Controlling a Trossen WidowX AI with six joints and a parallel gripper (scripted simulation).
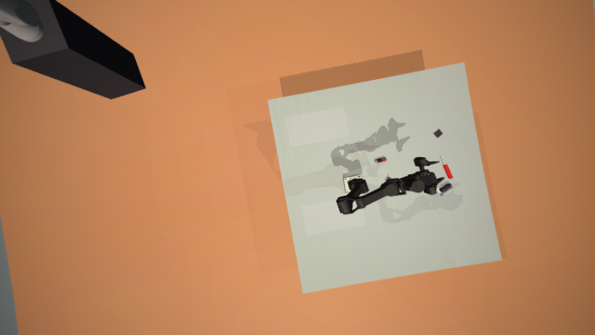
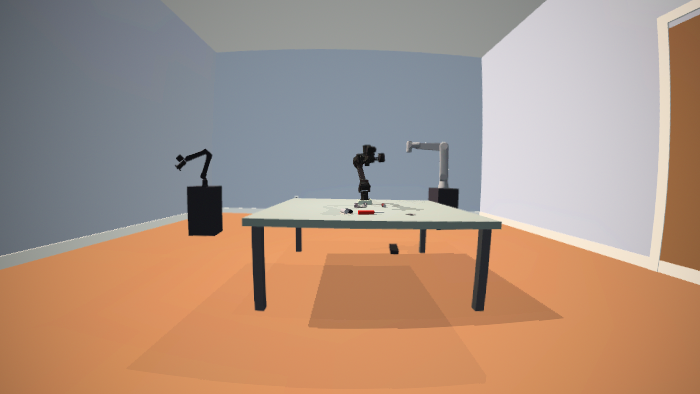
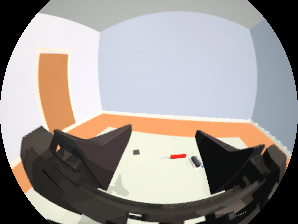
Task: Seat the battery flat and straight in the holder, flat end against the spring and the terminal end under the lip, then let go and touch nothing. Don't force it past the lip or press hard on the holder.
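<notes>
The battery lies 130 mm behind my gripper tip, 110 mm to the left of it and 330 mm below it. Also, from my gripper tip: small dark square block: 280 mm ahead, 150 mm to the left, 340 mm below; then red-handled screwdriver: 250 mm ahead, 70 mm to the right, 330 mm below.
</notes>
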